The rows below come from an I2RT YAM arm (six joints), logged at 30 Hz.
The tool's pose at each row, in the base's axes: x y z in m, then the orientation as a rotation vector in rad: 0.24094, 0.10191, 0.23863, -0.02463, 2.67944, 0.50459; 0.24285, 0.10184, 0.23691, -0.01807, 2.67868, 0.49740; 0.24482, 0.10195, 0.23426, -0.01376, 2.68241, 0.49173; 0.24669, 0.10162, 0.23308, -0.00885, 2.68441, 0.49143; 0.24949, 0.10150, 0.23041, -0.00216, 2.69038, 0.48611; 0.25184, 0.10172, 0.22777, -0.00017, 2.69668, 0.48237; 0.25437, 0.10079, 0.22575, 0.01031, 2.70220, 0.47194; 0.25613, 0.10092, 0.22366, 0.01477, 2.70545, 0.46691; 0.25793, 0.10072, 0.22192, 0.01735, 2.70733, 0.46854; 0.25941, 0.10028, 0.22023, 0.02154, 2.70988, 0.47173
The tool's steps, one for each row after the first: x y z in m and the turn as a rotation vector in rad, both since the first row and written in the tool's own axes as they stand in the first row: -0.00106, -0.00083, 0.00219, 0.00585, -0.00270, 0.00313; -0.00180, -0.00182, 0.00525, 0.01086, -0.00048, 0.00570; -0.00306, -0.00271, 0.00687, 0.01204, 0.00077, 0.00935; -0.00456, -0.00400, 0.01020, 0.01741, 0.00493, 0.01397; -0.00565, -0.00492, 0.01344, 0.02102, 0.01027, 0.01569; -0.00721, -0.00672, 0.01583, 0.03040, 0.01284, 0.02195; -0.00798, -0.00748, 0.01834, 0.03490, 0.01476, 0.02466; -0.00894, -0.00843, 0.02045, 0.03436, 0.01649, 0.02701; -0.00965, -0.00956, 0.02232, 0.03307, 0.01889, 0.03083
